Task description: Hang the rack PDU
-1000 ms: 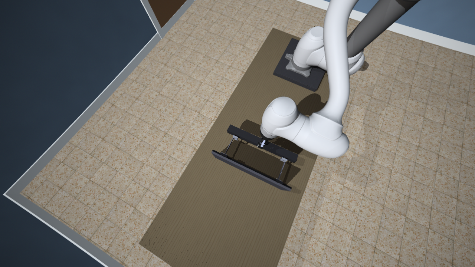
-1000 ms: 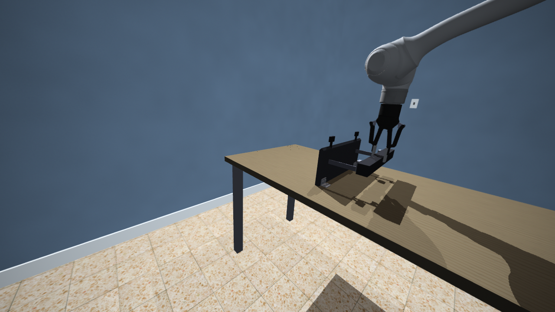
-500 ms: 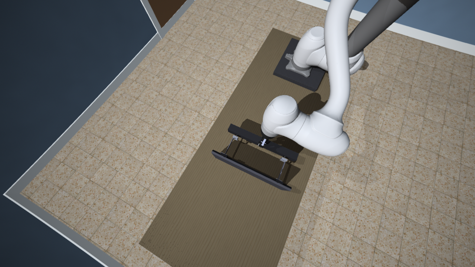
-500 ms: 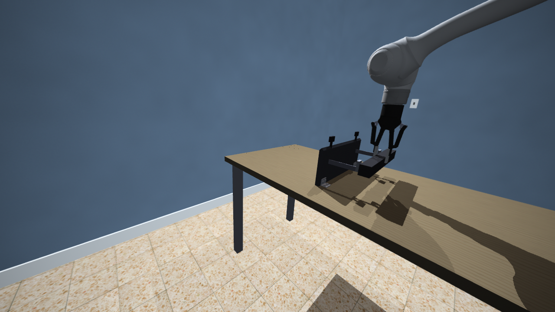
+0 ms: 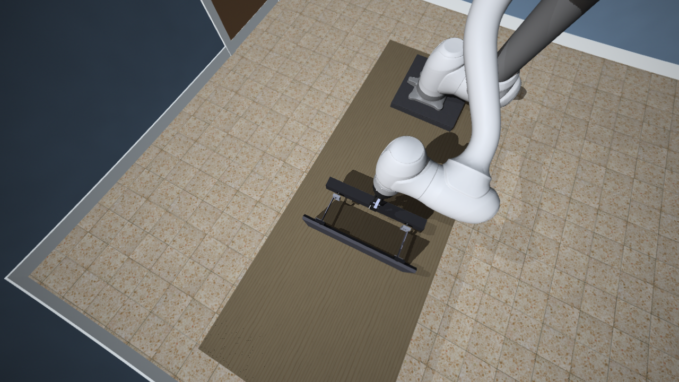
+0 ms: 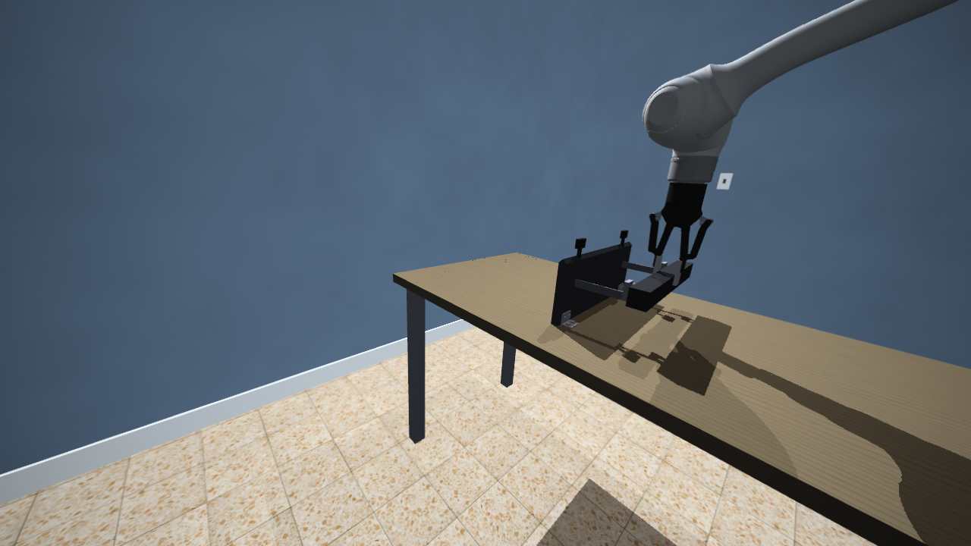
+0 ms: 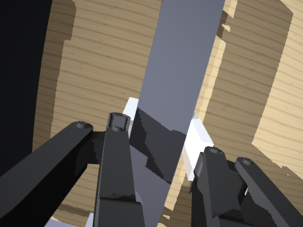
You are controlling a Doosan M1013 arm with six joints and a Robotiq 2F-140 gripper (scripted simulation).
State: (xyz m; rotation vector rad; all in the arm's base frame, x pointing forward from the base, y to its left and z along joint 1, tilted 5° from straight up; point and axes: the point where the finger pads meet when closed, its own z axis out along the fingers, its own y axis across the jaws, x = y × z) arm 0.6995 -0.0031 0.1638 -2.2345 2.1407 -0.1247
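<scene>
Now: the rack PDU 20 mm ahead of my hand and 30 mm below it. Also, from my hand: upright panel 180 mm ahead, 10 mm to the left, 70 mm below.
</scene>
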